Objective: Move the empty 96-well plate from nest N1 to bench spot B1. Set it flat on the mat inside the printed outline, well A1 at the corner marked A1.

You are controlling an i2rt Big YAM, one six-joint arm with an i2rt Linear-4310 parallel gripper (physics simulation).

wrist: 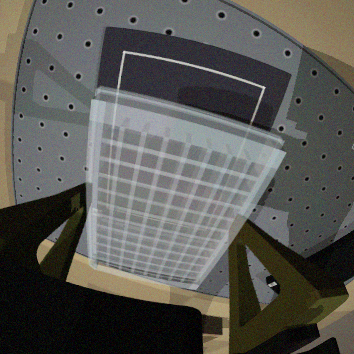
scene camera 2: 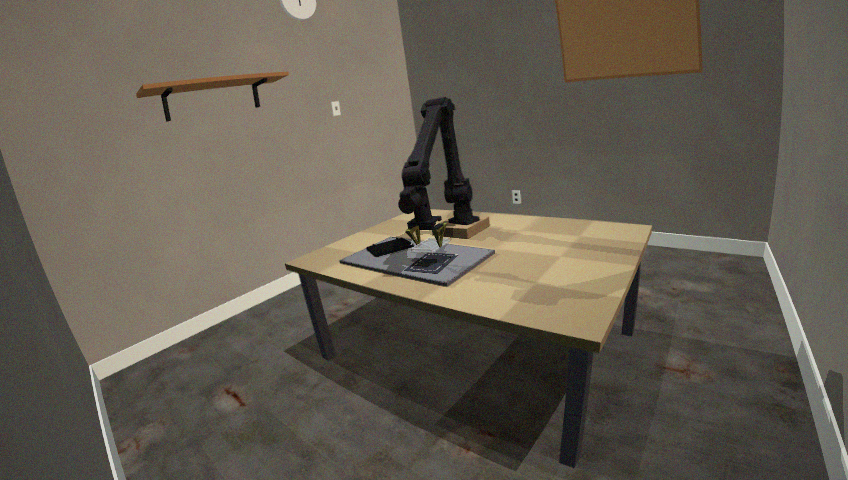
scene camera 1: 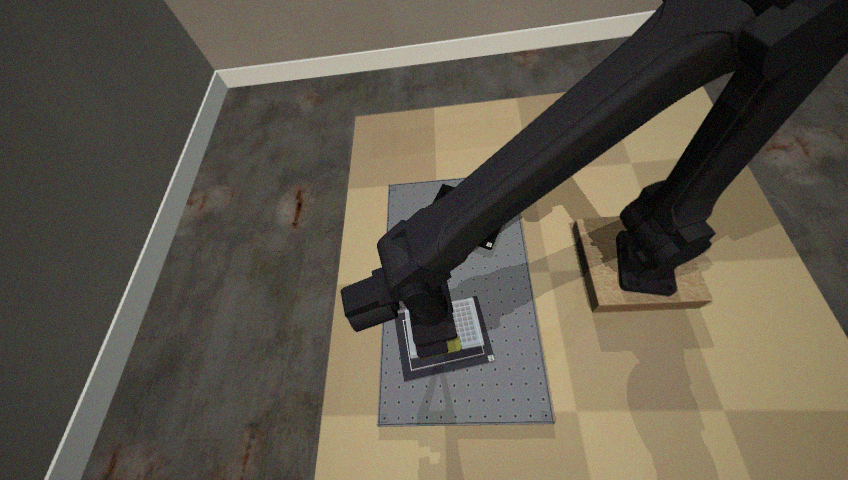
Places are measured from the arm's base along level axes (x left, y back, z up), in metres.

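Pixels of known places: gripper, fingertip midpoint: (wrist: 163, 207) (scene camera 2: 429, 246) (scene camera 1: 439, 328); arm's base at its link origin: (scene camera 2: 464, 221) (scene camera 1: 642, 263).
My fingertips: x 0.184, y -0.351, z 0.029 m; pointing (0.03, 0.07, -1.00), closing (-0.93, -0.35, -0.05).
Note:
For each thing: its top centre in the pictures, then the offset to it from my fingertips. Level surfaces: height alone.
- clear 96-well plate at its top centre: (wrist: 158, 233) (scene camera 1: 442, 325) (scene camera 2: 430, 242) dx -0.002, dy +0.005, dz +0.014 m
- dark B1 mat at its surface level: dz -0.056 m
- A1 mark at its top centre: (scene camera 1: 491, 358) dx +0.026, dy +0.094, dz -0.056 m
- black nest N1 at its top centre: (wrist: 333, 278) (scene camera 1: 465, 211) (scene camera 2: 389, 243) dx -0.271, dy +0.007, dz -0.036 m
- wooden table at its surface level: dz -0.071 m
The clear 96-well plate (scene camera 1: 468, 321) (scene camera 2: 425, 246) (wrist: 175, 180) is between the fingers of my gripper (scene camera 2: 428, 244) (wrist: 163, 207), which is shut on its two sides. The plate hangs above the dark B1 mat (scene camera 1: 416, 373) (scene camera 2: 447, 261) (wrist: 195, 52) and covers part of it. Its edges look nearly parallel to the printed white outline, part of which shows beyond the plate in the wrist view. The A1 mark (scene camera 1: 490, 358) shows at a mat corner; in the wrist view it does not show. The black nest N1 (scene camera 1: 484, 239) (scene camera 2: 389, 246) is partly hidden by the arm in scene camera 1.
The grey perforated board (scene camera 1: 505, 386) (scene camera 2: 363, 261) (wrist: 50, 112) lies under the mat and nest on the wooden table (scene camera 1: 624, 380) (scene camera 2: 559, 285). The arm's wooden base block (scene camera 1: 690, 292) (scene camera 2: 476, 228) stands beside the board. The arm reaches over the nest in scene camera 1.

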